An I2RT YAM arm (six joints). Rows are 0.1 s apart.
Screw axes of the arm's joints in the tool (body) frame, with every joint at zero. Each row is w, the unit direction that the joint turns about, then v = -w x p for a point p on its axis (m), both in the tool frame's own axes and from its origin. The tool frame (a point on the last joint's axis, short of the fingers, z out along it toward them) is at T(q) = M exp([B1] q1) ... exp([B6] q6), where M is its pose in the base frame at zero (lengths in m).
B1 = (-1, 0, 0, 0.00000, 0.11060, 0.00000)
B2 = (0, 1, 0, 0.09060, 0.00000, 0.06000)
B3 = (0, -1, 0, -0.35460, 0.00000, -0.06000)
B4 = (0, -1, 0, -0.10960, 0.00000, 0.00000)
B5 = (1, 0, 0, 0.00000, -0.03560, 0.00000)
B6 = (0, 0, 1, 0.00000, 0.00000, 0.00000)
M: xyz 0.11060 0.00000 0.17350 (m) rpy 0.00 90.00 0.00 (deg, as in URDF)
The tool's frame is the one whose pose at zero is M.
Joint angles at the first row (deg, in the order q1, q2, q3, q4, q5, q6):
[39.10 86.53 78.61 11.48 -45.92 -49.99]
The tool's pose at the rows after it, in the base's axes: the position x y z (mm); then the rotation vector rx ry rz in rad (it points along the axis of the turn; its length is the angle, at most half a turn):
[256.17, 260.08, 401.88, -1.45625, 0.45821, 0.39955]
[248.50, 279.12, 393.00, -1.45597, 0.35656, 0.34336]
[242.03, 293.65, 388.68, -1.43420, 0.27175, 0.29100]
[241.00, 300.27, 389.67, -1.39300, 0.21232, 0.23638]
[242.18, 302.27, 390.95, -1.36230, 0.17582, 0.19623]
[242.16, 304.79, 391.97, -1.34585, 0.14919, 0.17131]
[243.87, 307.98, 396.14, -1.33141, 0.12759, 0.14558]
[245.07, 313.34, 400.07, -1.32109, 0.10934, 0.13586]
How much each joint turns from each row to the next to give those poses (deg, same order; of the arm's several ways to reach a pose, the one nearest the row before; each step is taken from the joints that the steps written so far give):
[2.36 2.11 0.00 3.23 0.63 -4.91]
[3.09 1.71 -1.05 4.52 1.59 -4.68]
[2.35 1.49 -0.52 4.69 1.49 -3.33]
[0.87 1.17 0.04 4.64 1.18 -1.89]
[0.11 0.71 0.06 3.15 0.55 -1.18]
[0.27 0.56 0.30 1.62 0.32 -1.06]
[0.15 0.84 1.43 0.55 0.37 -1.07]
[0.40 1.15 1.83 0.17 0.13 -0.54]

